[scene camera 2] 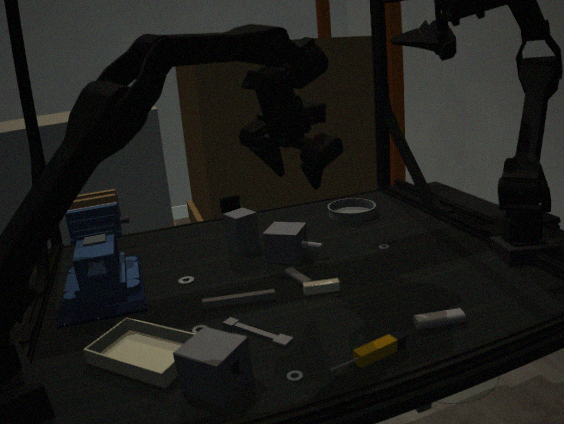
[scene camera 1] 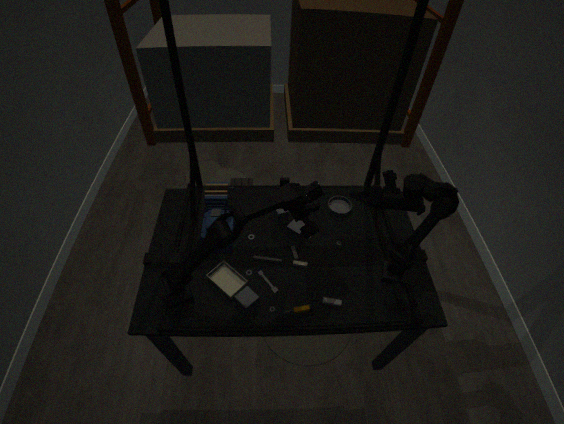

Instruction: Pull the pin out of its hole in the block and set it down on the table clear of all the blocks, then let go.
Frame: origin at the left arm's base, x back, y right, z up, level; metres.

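Seen in the pictures: left gripper, between the fingertips: [scene camera 2: 387, 21] [scene camera 1: 352, 195]; right gripper, between the fingertips: [scene camera 2: 299, 181] [scene camera 1: 303, 222]; left arm's base, origin of its link: [scene camera 2: 523, 240] [scene camera 1: 395, 270]; right arm's base, origin of its link: [scene camera 1: 175, 289].
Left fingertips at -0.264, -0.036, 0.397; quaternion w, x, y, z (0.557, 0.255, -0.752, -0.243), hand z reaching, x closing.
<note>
Offsets run from my left fingertips to a thing's middle, as dx, dy, dz.
A grey block {-0.184, +0.118, -0.393} [scene camera 1: 296, 226] [scene camera 2: 284, 242] stands toward the back middle of the table. The pale pin {-0.145, +0.104, -0.395} [scene camera 2: 312, 244] sticks out of its right side in scene camera 2; in scene camera 1 the dark gripper hides it. My right gripper [scene camera 1: 303, 220] [scene camera 2: 299, 181] is open and empty, pointing down above the block and pin, with free air between its fingertips and the block. My left gripper [scene camera 1: 356, 195] [scene camera 2: 398, 41] is open and empty, held high at the right, away from the block. The picture is very dark, so finger details are faint.
A taller grey block {-0.274, +0.171, -0.383} [scene camera 2: 241, 232] stands left of the pin's block. Another block {-0.276, -0.267, -0.393} [scene camera 1: 246, 296] [scene camera 2: 212, 357] stands beside the cream tray {-0.387, -0.200, -0.412} [scene camera 1: 213, 282] [scene camera 2: 125, 367]. A round dish {-0.024, +0.337, -0.412} [scene camera 2: 351, 210], blue machine {-0.544, +0.069, -0.348} [scene camera 2: 100, 275], yellow-handled screwdriver {-0.083, -0.237, -0.414} [scene camera 2: 375, 350], cylinder {+0.034, -0.166, -0.416} [scene camera 2: 440, 318] and bars lie around.
</note>
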